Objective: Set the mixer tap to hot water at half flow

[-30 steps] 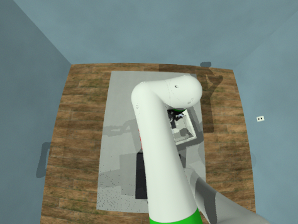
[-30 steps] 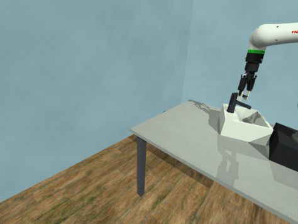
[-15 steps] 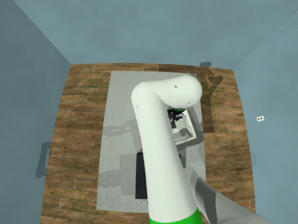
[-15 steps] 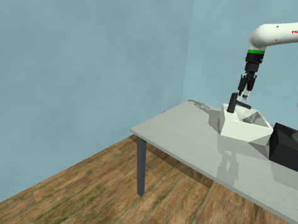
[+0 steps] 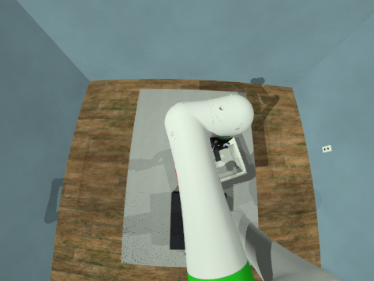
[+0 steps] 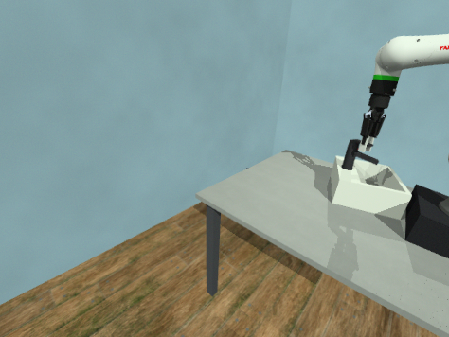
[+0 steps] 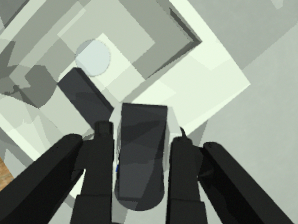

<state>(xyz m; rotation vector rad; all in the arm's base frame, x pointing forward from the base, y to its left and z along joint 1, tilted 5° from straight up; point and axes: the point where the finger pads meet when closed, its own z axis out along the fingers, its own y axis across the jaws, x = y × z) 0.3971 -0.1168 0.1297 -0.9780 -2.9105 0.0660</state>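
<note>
The lever is 20 mm ahead of my hand and 10 mm to the right of it. Round my hand: white basin: 70 mm behind, 50 mm to the right, 230 mm below.
</note>
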